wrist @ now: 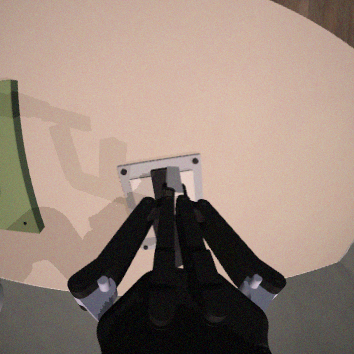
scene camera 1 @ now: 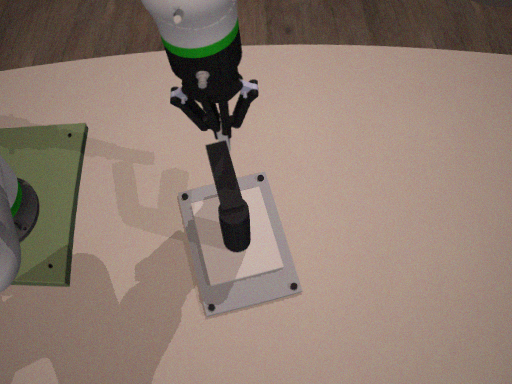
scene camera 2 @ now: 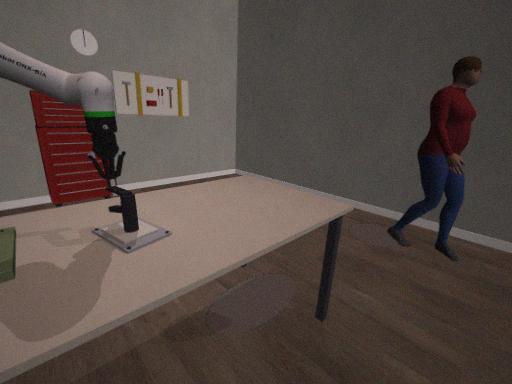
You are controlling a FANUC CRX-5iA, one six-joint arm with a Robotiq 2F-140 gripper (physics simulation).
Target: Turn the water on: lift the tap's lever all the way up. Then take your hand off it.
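Frame: origin at the arm's base, x down, y left, z ahead, level; metres.
Where they show: gripper, between the fingertips: (wrist: 171,175) (scene camera 1: 225,145) (scene camera 2: 114,194).
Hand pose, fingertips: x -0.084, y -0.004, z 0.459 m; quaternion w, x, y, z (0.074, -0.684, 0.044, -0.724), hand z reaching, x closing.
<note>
Each offset is from my fingertips to the centre of the thing. "spot": to the spot under its first point. Level surfaces: height alone.
The black tap @(spot: dy -0.156, dx +0.003, dz -0.013 m) (scene camera 1: 236,232) (scene camera 2: 130,215) stands upright on a grey and white base plate @(dy -0.132, dx +0.111, dz -0.011 m) (scene camera 1: 254,299) (scene camera 2: 131,245) (wrist: 159,160). Its flat lever @(dy -0.074, dx -0.035, dz -0.014 m) (scene camera 1: 224,172) (scene camera 2: 121,191) sits on top, above the short spout @(dy -0.062, dx +0.039, dz -0.015 m) (scene camera 2: 115,209), and looks close to level, its free end pointing toward the gripper. My gripper (scene camera 1: 223,138) (scene camera 2: 111,183) (wrist: 171,175) is shut and empty, pointing down. Its fingertips are right at the lever's free end, partly behind it in both scene views; whether they touch it I cannot tell. In the wrist view the fingers hide much of the tap.
A green plate (scene camera 1: 55,200) (scene camera 2: 7,255) (wrist: 11,170) with the arm's base lies left of the tap. A red tool cabinet (scene camera 2: 70,160) stands beyond the table @(dx +0.117 m) (scene camera 2: 225,210). A person (scene camera 2: 447,130) in a red top is right of the table.
</note>
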